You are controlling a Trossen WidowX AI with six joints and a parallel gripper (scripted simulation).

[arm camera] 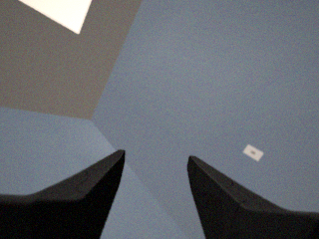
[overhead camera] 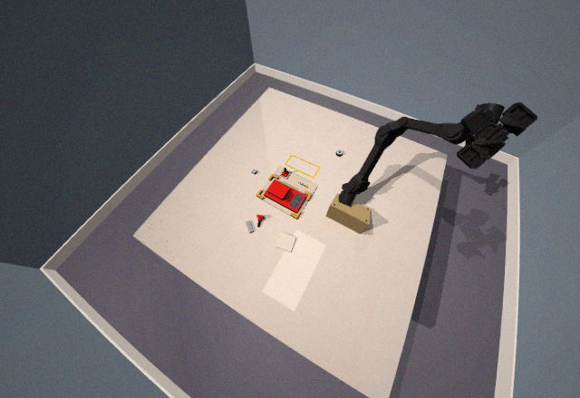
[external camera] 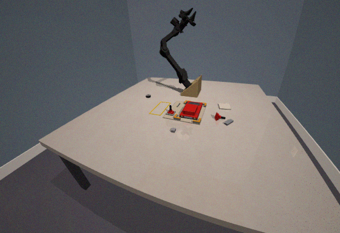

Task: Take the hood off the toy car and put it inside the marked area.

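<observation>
Now: the red hood 60 cm ahead of my gripper tip, 4 cm to the left of it and 64 cm below it. The rest, counted from my gripper tip: white plate (46 cm ahead, 26 cm to the left, 68 cm below).
</observation>
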